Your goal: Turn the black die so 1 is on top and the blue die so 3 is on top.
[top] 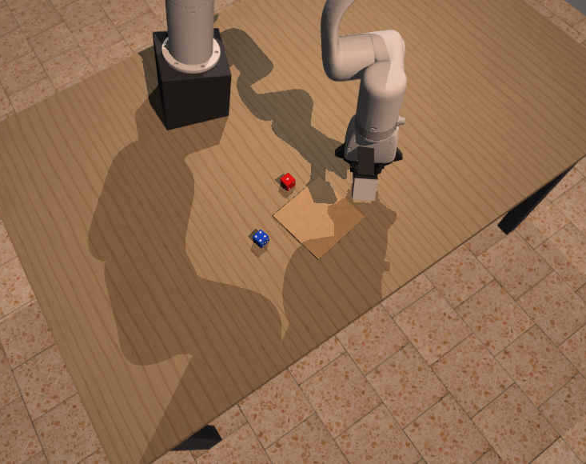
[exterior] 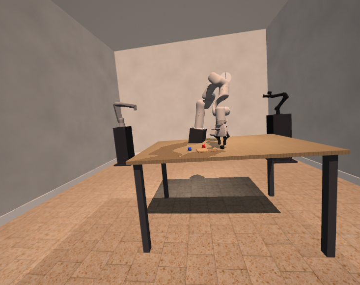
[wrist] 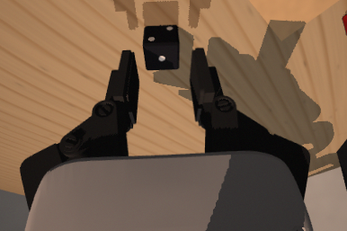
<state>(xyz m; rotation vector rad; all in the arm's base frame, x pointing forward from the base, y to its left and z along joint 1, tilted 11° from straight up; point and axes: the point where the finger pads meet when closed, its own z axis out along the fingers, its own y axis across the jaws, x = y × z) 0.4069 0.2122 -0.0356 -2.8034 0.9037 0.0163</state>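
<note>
Right now the black die is 40 mm below my hand. Round my hand: tan mat 130 mm to the right, 50 mm below, 30 mm ahead; then red die 150 mm to the right, 80 mm behind, 40 mm below; then blue die 270 mm to the right, 40 mm below, 10 mm ahead.
</note>
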